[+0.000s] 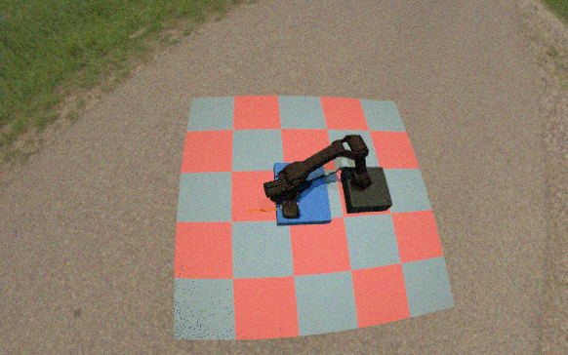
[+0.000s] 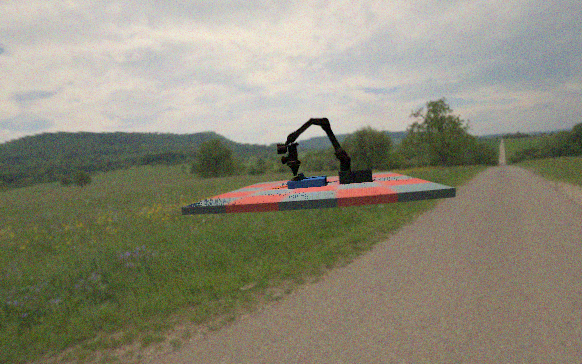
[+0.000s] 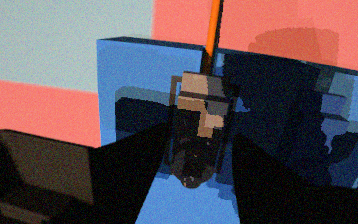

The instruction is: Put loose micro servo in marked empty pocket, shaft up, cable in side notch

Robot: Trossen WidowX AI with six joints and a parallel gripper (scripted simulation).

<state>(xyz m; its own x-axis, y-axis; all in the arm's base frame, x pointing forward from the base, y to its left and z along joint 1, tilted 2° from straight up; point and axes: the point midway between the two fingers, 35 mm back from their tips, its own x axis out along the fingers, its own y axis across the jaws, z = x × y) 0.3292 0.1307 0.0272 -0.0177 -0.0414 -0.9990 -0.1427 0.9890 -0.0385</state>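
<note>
My gripper tip is now 11 cm past the deck, 9 cm to the left of it and 5 cm above it.
</note>
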